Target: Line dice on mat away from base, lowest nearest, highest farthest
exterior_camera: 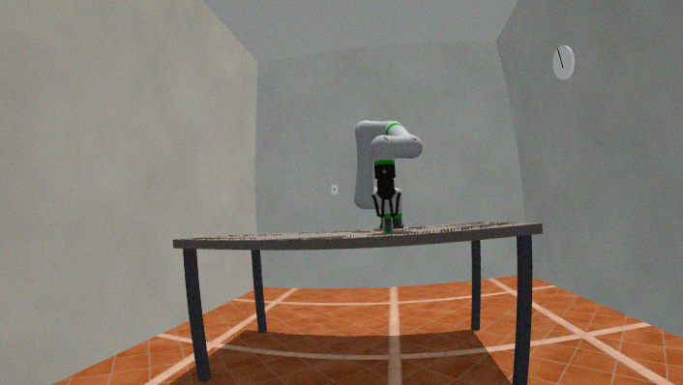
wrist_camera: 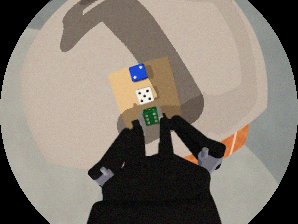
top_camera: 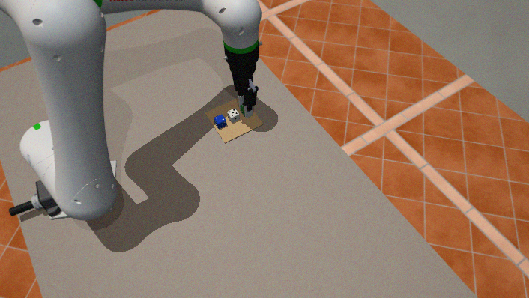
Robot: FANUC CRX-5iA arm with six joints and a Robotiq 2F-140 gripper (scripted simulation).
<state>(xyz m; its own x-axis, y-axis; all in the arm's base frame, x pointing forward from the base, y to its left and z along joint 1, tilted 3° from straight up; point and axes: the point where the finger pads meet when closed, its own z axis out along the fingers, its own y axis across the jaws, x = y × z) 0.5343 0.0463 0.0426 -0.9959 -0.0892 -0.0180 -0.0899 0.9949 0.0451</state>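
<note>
Now: the green die 20 mm below my hand. The rest, counted from my hand: blue die (90 mm behind, 20 mm below, 10 mm to the right); then tan mat (50 mm behind, 40 mm below); then white die (50 mm behind, 20 mm below).
</note>
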